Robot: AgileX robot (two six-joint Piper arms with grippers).
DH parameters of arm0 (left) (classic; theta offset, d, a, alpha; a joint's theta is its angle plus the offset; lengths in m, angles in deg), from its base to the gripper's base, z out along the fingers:
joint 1: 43.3 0.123 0 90
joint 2: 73.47 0 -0.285 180
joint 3: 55.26 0 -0.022 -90
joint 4: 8.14 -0.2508 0 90
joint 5: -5.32 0 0.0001 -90
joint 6: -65.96 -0.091 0 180
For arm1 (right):
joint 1: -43.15 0.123 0 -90
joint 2: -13.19 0 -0.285 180
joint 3: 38.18 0 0.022 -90
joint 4: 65.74 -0.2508 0 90
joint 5: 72.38 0 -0.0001 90
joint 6: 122.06 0.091 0 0
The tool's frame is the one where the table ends.
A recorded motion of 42 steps. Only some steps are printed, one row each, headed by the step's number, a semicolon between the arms.
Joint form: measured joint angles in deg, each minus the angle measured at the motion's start. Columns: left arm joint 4, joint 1, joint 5, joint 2, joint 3, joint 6; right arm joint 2, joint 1, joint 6, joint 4, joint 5, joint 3.
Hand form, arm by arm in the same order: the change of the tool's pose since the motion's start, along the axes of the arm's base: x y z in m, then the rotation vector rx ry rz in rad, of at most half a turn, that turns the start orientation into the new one. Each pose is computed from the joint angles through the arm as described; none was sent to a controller.
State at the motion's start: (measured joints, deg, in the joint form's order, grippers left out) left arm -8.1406 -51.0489 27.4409 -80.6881 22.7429 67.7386; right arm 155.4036 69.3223 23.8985 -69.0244 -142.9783 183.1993
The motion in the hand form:
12: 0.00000 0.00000 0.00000 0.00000 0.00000 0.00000; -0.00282 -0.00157 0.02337 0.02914 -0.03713 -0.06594
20: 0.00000 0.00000 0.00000 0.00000 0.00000 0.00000; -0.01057 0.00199 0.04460 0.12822 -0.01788 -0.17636
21: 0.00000 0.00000 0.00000 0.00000 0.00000 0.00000; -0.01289 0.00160 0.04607 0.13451 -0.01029 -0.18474
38: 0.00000 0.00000 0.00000 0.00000 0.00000 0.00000; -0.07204 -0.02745 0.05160 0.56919 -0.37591 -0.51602
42: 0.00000 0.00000 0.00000 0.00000 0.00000 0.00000; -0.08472 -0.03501 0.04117 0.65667 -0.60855 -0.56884
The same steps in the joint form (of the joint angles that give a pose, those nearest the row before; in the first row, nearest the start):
12: 0.00 0.00 0.00 0.00 0.00 0.00; -2.74 0.00 3.85 0.11 0.11 0.00
20: 0.00 0.00 0.00 0.00 0.00 0.00; -5.50 0.00 9.68 -4.33 0.11 -0.57
21: 0.00 0.00 0.00 0.00 0.00 0.00; -6.09 0.00 10.10 -4.79 0.11 -1.31
38: 0.00 0.00 0.00 0.00 0.00 0.00; -29.18 0.16 15.50 -18.45 51.74 -44.14
42: 0.00 0.00 0.00 0.00 0.00 0.00; -31.97 1.90 10.74 -24.27 73.79 -54.72

